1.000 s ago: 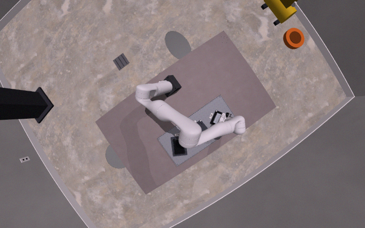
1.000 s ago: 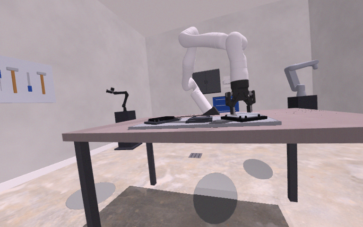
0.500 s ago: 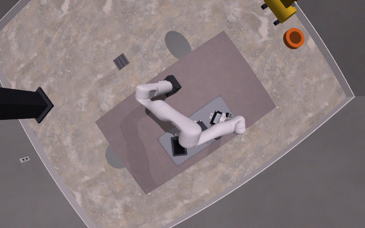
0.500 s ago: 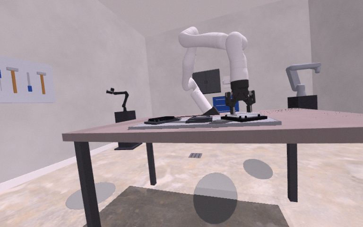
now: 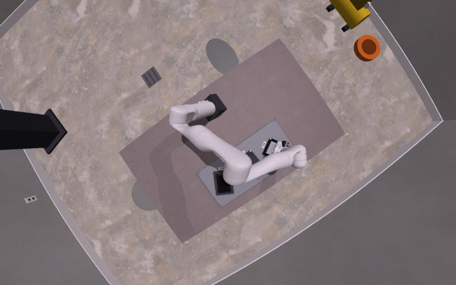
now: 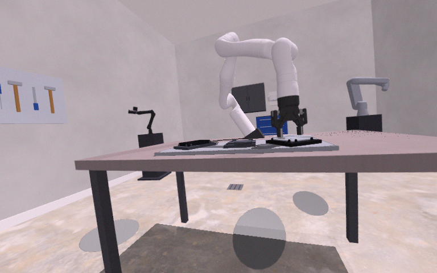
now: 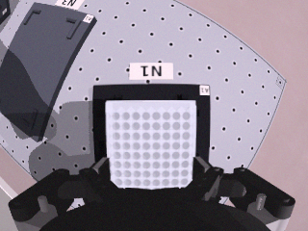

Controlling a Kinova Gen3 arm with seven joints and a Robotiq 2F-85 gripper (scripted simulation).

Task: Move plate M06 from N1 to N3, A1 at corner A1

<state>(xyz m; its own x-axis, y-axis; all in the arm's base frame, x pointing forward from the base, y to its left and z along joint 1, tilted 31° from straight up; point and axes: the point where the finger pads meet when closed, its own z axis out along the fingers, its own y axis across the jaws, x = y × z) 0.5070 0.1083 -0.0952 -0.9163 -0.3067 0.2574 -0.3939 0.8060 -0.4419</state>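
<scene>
Right now my hand is 1 cm above the white well plate M06. From my hand the other things lie so: black nest N1 (2 cm below); landing nest N3 (19 cm to the right, 5 cm behind, 2 cm below); N3 label (18 cm to the right, 14 cm behind, 3 cm below).
</scene>
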